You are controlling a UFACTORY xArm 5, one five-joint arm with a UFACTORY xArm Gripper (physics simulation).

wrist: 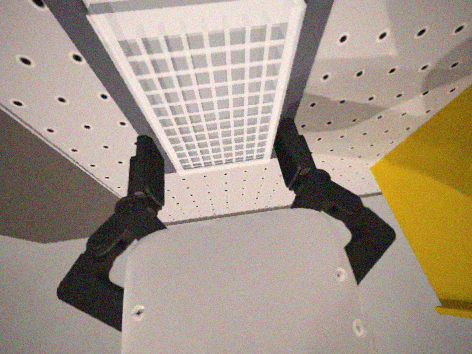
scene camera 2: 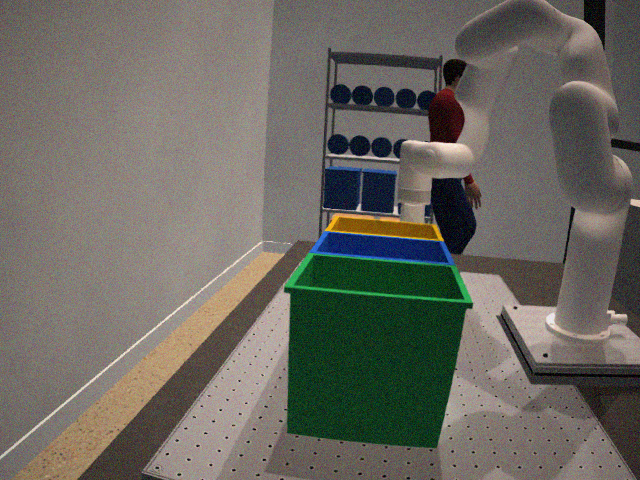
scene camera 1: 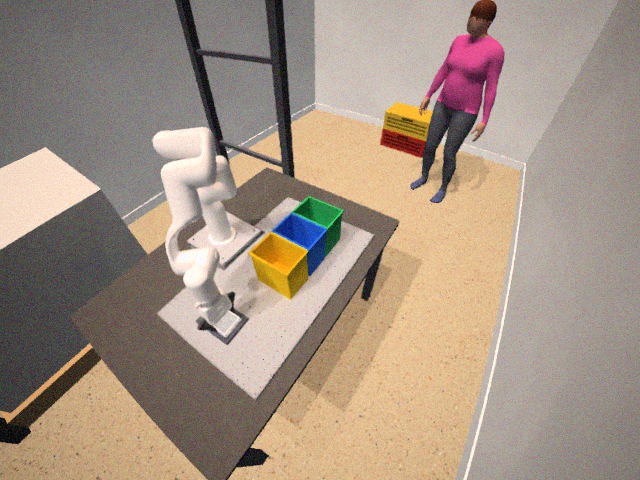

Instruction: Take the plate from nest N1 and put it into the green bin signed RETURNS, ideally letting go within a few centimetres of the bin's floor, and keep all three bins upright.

A yellow bin shows in the wrist view, in scene camera 2 [339, 224] and in scene camera 1. A blue bin shows in scene camera 2 [331, 243] and in scene camera 1 [304, 233]; in the wrist view it is out of frame. A green bin shows in scene camera 2 and in scene camera 1; in the wrist view it is out of frame. One and the same spot on the yellow bin: [wrist: 418, 178] is [scene camera 1: 277, 286]. One and the same spot on the green bin: [scene camera 1: 323, 214] is [scene camera 2: 379, 356].
